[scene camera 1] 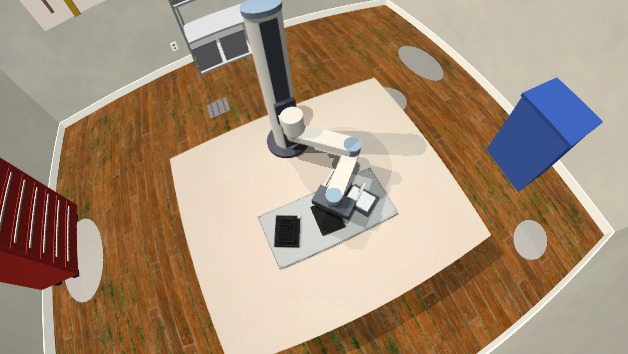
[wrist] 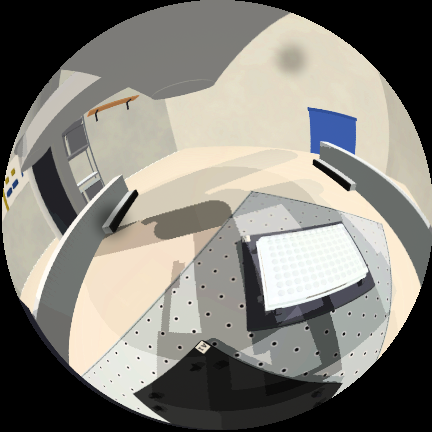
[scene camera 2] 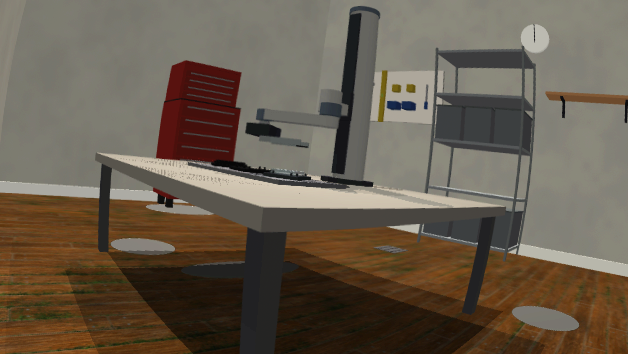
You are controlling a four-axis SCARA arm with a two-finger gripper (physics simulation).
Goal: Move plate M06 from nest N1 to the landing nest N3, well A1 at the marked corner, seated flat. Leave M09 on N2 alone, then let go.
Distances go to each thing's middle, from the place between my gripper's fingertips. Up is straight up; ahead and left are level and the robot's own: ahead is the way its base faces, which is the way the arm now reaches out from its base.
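Labels:
You'd find the white well plate [wrist: 296, 267] 8 cm ahead of my hand, 3 cm to the left of it and 11 cm below it.

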